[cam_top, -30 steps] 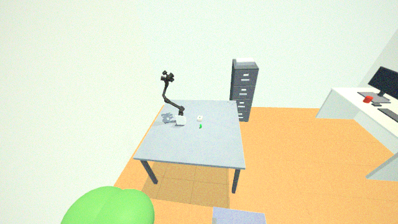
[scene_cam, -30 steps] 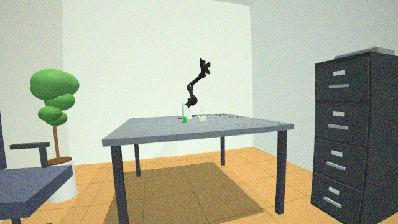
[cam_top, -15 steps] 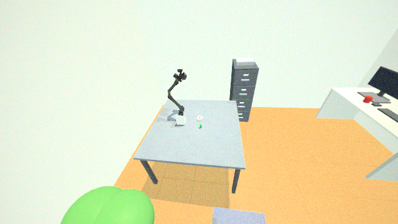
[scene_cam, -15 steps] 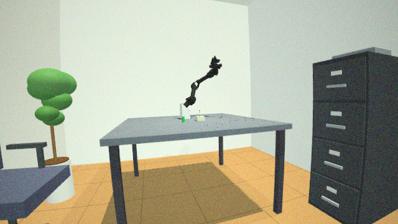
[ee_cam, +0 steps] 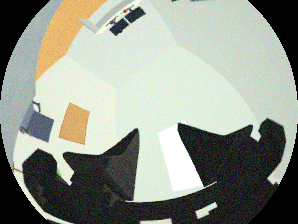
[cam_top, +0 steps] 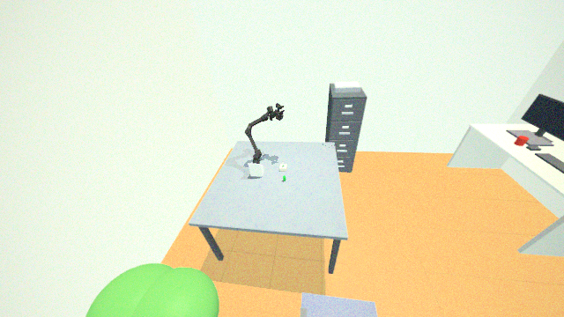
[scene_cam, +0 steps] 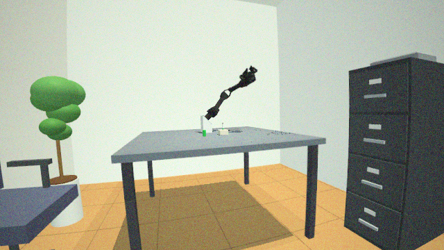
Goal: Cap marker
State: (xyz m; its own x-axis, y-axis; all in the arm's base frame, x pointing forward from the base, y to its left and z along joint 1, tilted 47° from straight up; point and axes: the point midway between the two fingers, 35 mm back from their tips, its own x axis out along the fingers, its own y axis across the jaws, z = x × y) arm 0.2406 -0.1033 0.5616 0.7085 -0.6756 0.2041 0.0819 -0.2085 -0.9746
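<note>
Now: gripper tip 560 mm above the green cap, 430 mm to the left of it and 20 mm past it. From my gripper tip the other things lie so: holder block (570 mm below, 260 mm to the right, 40 mm behind).
</note>
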